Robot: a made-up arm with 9 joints. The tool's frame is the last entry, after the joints.
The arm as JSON. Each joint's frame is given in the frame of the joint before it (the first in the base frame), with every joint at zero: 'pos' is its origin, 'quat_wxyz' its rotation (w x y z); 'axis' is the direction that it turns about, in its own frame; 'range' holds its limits. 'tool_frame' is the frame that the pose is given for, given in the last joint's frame.
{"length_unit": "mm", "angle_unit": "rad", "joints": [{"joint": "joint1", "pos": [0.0, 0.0, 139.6], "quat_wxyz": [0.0, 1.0, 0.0, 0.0], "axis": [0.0, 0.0, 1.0], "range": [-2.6, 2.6]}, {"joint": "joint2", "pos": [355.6, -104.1, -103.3], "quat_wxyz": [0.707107, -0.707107, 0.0, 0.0], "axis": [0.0, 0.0, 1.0], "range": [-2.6, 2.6]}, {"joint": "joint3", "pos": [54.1, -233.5, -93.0], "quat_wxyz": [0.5, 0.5, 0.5, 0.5], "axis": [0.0, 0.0, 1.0], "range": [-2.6, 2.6]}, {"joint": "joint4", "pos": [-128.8, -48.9, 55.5], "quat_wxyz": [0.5, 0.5, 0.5, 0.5], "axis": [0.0, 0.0, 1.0], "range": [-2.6, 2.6]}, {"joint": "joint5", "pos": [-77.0, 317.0, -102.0], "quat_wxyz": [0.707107, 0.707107, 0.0, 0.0], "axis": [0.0, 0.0, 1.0], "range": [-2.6, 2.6]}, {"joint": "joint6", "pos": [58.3, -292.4, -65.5], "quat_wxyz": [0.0, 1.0, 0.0, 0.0], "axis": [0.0, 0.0, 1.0], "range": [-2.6, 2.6]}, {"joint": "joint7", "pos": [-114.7, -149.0, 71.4], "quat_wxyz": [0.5, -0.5, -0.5, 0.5], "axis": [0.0, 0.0, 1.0], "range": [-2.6, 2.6]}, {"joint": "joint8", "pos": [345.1, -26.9, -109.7], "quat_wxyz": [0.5, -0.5, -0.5, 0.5], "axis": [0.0, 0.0, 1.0], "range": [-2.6, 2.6]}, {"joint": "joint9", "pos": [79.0, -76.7, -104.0], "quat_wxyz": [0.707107, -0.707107, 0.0, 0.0], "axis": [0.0, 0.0, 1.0], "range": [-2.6, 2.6]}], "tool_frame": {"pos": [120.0, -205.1, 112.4], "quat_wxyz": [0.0, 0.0, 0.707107, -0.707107]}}
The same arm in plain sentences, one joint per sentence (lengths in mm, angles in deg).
The arm has nine revolute joints in a row. What follows holds with every joint at zero, and every direction is one of the base frame's. The first joint sits 139.6 mm along +z from the base frame's origin and rotates about -z, from -148.97 to 148.97 deg. The second joint sits 355.6 mm along +x and 104.1 mm along +y and 103.3 mm along +z from the first joint and rotates about -y, from -148.97 to 148.97 deg. The third joint sits 54.1 mm along +x and 93.0 mm along +y and 233.5 mm along -z from the second joint and rotates about +x, from -148.97 to 148.97 deg. The fourth joint sits 55.5 mm along +x and 48.9 mm along +y and 128.8 mm along -z from the third joint and rotates about +z, from -148.97 to 148.97 deg. The fifth joint sits 317.0 mm along +x and 77.0 mm along +y and 102.0 mm along -z from the fourth joint and rotates about -x, from -148.97 to 148.97 deg. The sixth joint sits 65.5 mm along +x and 58.3 mm along -y and 292.4 mm along -z from the fifth joint and rotates about +x, from -148.97 to 148.97 deg. The seventh joint sits 71.4 mm along +x and 114.7 mm along +y and 149.0 mm along +z from the sixth joint and rotates about +y, from -148.97 to 148.97 deg. The eighth joint sits 26.9 mm along +x and 109.7 mm along -y and 345.1 mm along -z from the seventh joint and rotates about +z, from -148.97 to 148.97 deg. The ninth joint sits 79.0 mm along -x and 76.7 mm along +y and 104.0 mm along -z from the eighth joint and rotates about -y, from -148.97 to 148.97 deg. The tool frame, which is the frame that the pose is given for, sits 120.0 mm along -x and 112.4 mm along -y and 205.1 mm along +z from the ninth joint; its axes are parallel to the base frame's.
